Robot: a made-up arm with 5 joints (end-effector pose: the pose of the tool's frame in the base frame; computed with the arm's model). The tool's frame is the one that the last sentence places. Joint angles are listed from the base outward.
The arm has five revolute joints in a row. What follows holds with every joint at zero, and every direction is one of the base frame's.
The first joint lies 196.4 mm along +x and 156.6 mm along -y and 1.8 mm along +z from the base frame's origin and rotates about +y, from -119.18 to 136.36 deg.
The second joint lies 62 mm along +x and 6.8 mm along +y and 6.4 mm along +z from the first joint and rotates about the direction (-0.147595, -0.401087, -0.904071), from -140.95 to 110.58 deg.
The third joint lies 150 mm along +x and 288.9 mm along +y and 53.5 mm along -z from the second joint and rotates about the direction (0.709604, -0.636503, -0.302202), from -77.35 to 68.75 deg.
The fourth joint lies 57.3 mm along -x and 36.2 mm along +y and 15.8 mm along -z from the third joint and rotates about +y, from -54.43 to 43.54 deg.
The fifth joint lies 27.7 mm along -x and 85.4 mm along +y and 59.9 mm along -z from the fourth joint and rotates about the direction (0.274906, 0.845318, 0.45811), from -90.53 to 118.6 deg.
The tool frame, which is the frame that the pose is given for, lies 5.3 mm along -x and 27 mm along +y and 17 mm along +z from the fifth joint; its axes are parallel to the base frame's.
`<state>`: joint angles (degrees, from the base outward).
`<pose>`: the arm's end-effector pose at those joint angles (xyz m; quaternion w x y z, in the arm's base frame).
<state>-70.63 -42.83 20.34 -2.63 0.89</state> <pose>0.1487 0.2625 -0.1652 0.8093 0.0226 -0.4899 0.3233</pose>
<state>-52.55 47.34 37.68 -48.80 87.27</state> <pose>0.4726 0.0692 0.3910 0.7569 0.0497 -0.6514 0.0156</pose>
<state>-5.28 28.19 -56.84 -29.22 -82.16</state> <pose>0.4526 0.1420 -0.1192 0.6500 -0.4324 -0.6112 -0.1303</pose>
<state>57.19 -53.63 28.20 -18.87 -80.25</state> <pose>0.0913 0.2549 0.1963 0.9387 0.0653 -0.0351 -0.3367</pose>
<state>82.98 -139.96 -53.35 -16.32 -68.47</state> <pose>0.3454 -0.3955 0.1944 0.4046 0.8214 0.1880 0.3553</pose>
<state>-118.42 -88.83 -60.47 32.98 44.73</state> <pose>0.2211 -0.1097 -0.3115 0.6192 -0.7160 0.1578 -0.2812</pose>
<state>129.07 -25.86 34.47 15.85 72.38</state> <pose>0.2026 0.3058 0.0408 0.1614 -0.5599 -0.8076 0.0909</pose>
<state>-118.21 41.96 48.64 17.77 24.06</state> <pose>-0.0089 0.1460 0.3839 0.2720 0.2987 -0.9030 0.1466</pose>
